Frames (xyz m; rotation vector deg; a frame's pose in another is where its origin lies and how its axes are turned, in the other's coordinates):
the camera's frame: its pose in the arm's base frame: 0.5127 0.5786 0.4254 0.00 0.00 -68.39
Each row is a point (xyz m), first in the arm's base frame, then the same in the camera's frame.
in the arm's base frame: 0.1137 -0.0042 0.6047
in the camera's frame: 0.3949 -0.5856 0.1793
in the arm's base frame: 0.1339 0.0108 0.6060
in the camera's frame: 0.3884 -0.5613 0.1806
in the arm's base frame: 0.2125 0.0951 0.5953
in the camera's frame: 0.3390 -0.4572 0.1699
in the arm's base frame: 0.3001 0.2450 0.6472
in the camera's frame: 0.2319 -0.3205 0.2218
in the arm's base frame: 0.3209 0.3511 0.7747
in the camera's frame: 0.1409 -0.2621 0.3493
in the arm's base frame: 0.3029 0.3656 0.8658
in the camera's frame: 0.1208 -0.2735 0.4404
